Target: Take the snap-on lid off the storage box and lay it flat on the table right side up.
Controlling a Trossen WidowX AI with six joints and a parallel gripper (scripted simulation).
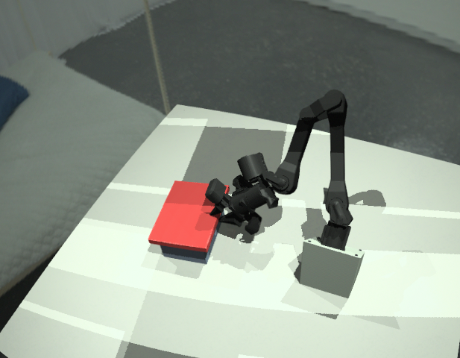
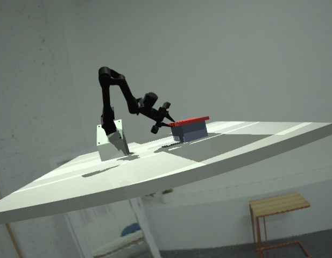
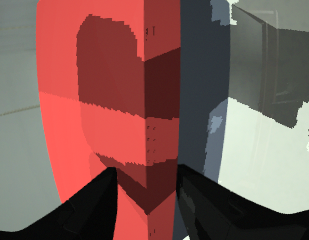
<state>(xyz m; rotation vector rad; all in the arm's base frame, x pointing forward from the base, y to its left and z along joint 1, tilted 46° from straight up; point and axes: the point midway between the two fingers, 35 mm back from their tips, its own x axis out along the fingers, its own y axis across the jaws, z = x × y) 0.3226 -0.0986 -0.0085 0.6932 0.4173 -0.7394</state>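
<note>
The red lid lies 80 mm ahead of my gripper tip and 10 mm to the left of it. Round my gripper tip: storage box 80 mm ahead, 10 mm to the left, 50 mm below.
</note>
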